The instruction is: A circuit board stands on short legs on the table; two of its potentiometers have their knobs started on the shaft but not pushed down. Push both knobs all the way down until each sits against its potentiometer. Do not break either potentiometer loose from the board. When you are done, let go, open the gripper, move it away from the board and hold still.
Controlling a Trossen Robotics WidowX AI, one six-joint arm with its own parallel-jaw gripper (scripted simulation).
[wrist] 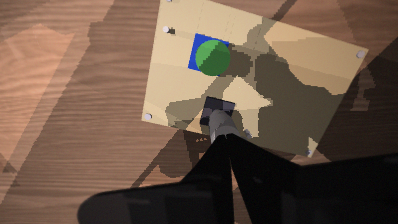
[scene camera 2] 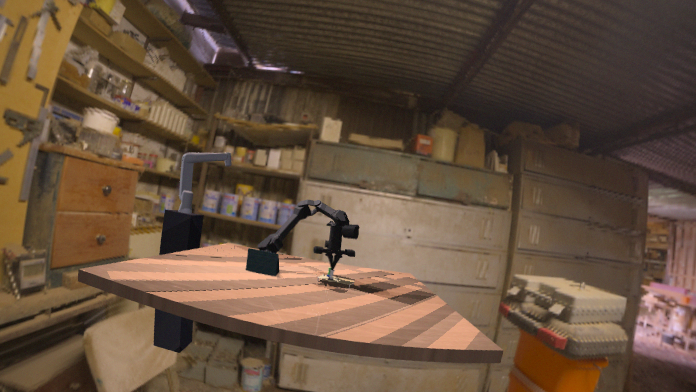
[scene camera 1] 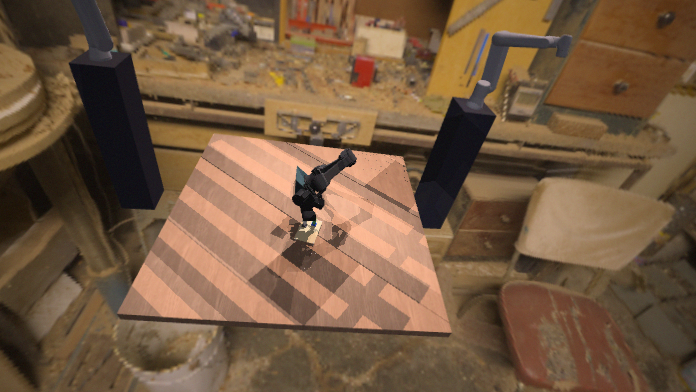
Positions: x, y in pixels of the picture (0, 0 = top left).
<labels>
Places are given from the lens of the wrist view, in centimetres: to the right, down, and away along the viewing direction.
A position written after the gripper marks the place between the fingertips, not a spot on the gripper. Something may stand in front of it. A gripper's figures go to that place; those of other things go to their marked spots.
gripper (wrist: 226, 141): 2, 2, 11
potentiometer with knob (wrist: 216, 114): 1, 0, 12
</labels>
